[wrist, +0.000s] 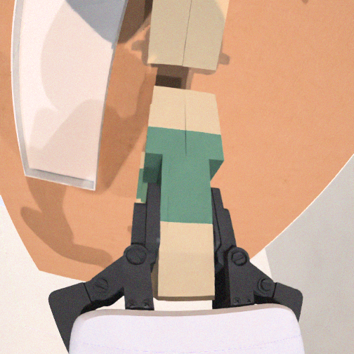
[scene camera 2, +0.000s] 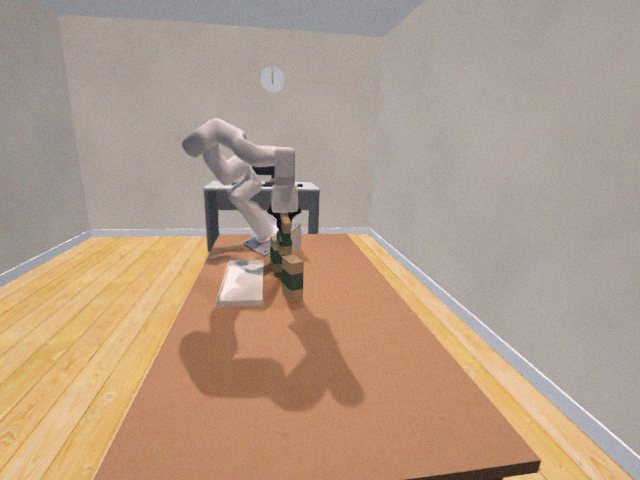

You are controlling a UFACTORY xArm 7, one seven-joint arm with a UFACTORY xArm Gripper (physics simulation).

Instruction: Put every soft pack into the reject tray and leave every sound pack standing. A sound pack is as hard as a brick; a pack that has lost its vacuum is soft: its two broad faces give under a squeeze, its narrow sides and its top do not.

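Frame: origin at the arm's base, x ahead, y left, z up, level; metres.
Seen in the pictures: arm's base, link origin: (scene camera 2: pixel 267 234).
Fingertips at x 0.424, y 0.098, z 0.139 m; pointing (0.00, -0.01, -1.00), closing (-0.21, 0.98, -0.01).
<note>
Offsets run from my fingertips to a thing's top centre. Level surfaces: height alone.
My gripper (scene camera 2: pixel 284 227) (wrist: pixel 179 199) is shut on a tan-and-green pack {dy +0.005, dx +0.015, dz +0.007 m} (scene camera 2: pixel 284 239) (wrist: pixel 186 260). The pack hangs upright, raised above the tops of its neighbours. In the wrist view it looks narrower between the fingers than at its lower end. A second pack {dy +0.024, dx +0.167, dz -0.105 m} (scene camera 2: pixel 292 279) (wrist: pixel 200 32) stands nearer to scene camera 2. A third pack {dy -0.041, dx -0.096, dz -0.125 m} (scene camera 2: pixel 276 255) (wrist: pixel 141 185) stands behind and left of it in the scene view, partly hidden by the held pack, and by a finger in the wrist view. The white reject tray {dy -0.155, dx +0.042, dz -0.183 m} (scene camera 2: pixel 240 303) (wrist: pixel 60 181) lies left of the packs; no pack shows in its visible part.
The packs and tray are on a long brown table {dz -0.206 m} (scene camera 2: pixel 361 361) (wrist: pixel 285 125). A pale upright panel (scene camera 2: pixel 296 238) stands behind the packs, near the robot's base. A grey desk (scene camera 2: pixel 210 214) with a dark monitor is at the back wall.
</note>
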